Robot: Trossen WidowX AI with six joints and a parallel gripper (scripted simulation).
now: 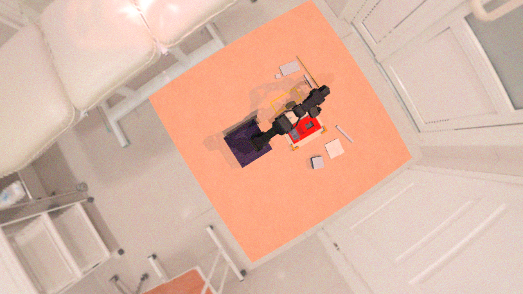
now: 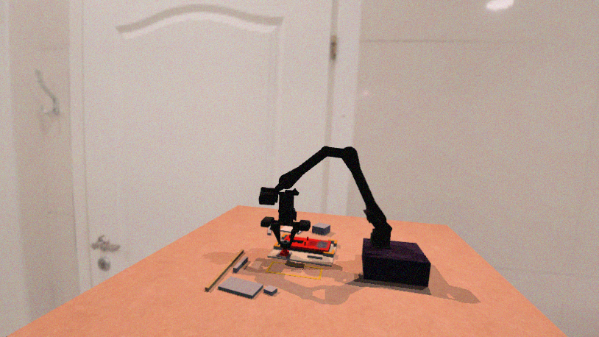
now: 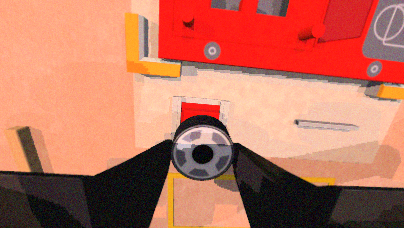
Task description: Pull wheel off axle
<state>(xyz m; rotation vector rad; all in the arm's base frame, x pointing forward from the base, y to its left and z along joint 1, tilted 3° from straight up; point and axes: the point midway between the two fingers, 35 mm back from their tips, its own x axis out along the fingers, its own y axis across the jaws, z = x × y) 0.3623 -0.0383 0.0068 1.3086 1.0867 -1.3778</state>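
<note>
Now: gripper tip 1 cm above the upright axle. The rest, counted from my gripper tip: wheel: right at my gripper tip.
</note>
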